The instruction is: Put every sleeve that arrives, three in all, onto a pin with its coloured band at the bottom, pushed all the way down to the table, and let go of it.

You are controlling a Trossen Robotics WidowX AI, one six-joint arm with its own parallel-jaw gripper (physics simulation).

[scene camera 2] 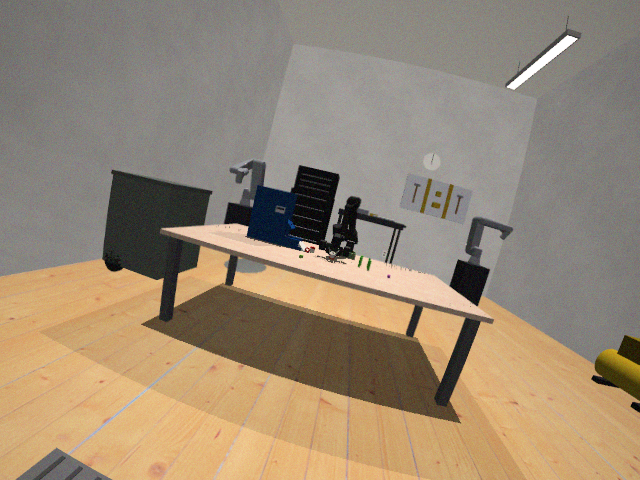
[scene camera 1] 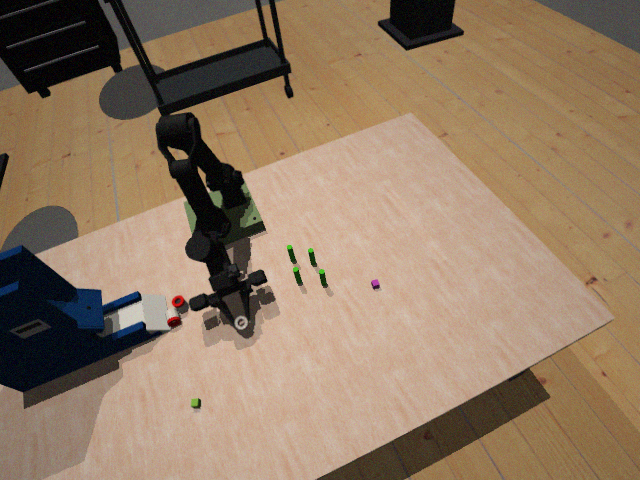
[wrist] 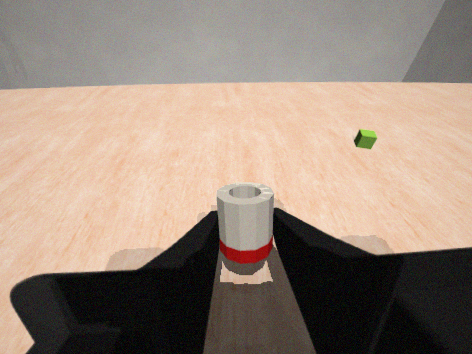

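My gripper (scene camera 1: 241,320) (scene camera 2: 332,256) (wrist: 244,216) is shut on a white sleeve (scene camera 1: 235,322) (wrist: 245,220). The sleeve is upright, with its red band at the lower end, low over the table; whether it touches the table I cannot tell. Two more sleeves are beside the end of the chute: one (scene camera 1: 183,299) stands with its red band up, the other (scene camera 1: 172,313) lies on its side with its red end towards scene camera 1. Several green pins, among them a back one (scene camera 1: 291,254) and a front one (scene camera 1: 323,278), stand bare to the right of the gripper in scene camera 1.
A blue feeder (scene camera 1: 38,320) (scene camera 2: 269,217) with a pale chute (scene camera 1: 155,312) stands to the left. A lime cube (scene camera 1: 195,403) (wrist: 366,139) lies near the front, and a purple cube (scene camera 1: 375,284) (scene camera 2: 388,276) lies right of the pins. The arm's green base plate (scene camera 1: 253,217) is behind.
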